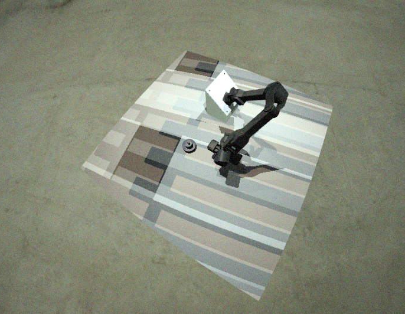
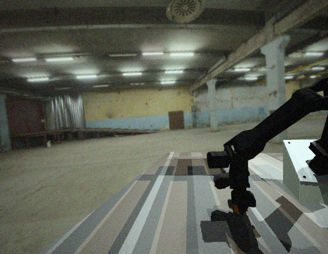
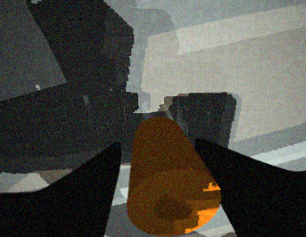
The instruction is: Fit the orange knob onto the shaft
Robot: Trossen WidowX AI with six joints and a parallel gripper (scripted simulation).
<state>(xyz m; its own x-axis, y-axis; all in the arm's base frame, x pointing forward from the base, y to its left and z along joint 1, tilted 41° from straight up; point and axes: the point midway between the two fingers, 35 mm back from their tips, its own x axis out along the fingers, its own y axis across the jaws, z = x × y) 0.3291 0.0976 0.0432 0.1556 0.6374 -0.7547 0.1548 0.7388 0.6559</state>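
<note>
Now: the dark round pedestal 220 mm to the right of my gripper tip, 20 mm above it and 10 mm ahead of it. Also, from my gripper tip: orange knob (20 mm above).
</note>
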